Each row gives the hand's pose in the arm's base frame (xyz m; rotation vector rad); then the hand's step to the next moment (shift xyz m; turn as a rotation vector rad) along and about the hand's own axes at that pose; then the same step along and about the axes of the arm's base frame.
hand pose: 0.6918 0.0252 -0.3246 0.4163 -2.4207 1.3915
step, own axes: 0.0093 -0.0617 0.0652 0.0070 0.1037 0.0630
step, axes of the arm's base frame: 0.0080 -0.0875 0.0208 -0.0559 -0.0053 -0.1078
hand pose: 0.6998 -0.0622 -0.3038 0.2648 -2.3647 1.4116
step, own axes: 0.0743 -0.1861 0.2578 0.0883 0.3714 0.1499
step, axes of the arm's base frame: -0.0600 -0.3132 0.0701 -0.2414 0.0493 -0.3279
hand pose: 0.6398 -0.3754 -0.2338 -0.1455 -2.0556 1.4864
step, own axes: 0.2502 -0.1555 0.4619 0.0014 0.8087 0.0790
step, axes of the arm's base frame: -0.4061 -0.3376 0.1459 -0.2411 0.2337 -0.7399
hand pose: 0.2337 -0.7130 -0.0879 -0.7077 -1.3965 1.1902
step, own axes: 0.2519 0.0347 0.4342 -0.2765 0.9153 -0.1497
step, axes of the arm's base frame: -0.4745 0.1263 0.1098 0.0132 0.0737 -0.9649
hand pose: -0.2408 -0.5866 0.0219 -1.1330 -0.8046 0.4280
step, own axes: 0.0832 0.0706 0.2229 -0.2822 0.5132 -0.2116
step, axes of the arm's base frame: -0.1071 0.2238 0.0071 0.0204 -0.1247 -0.6098
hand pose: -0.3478 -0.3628 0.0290 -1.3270 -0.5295 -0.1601
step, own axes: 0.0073 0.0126 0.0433 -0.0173 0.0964 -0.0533
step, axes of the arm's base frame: -0.0005 0.0457 -0.0016 0.0387 -0.0297 -0.1003
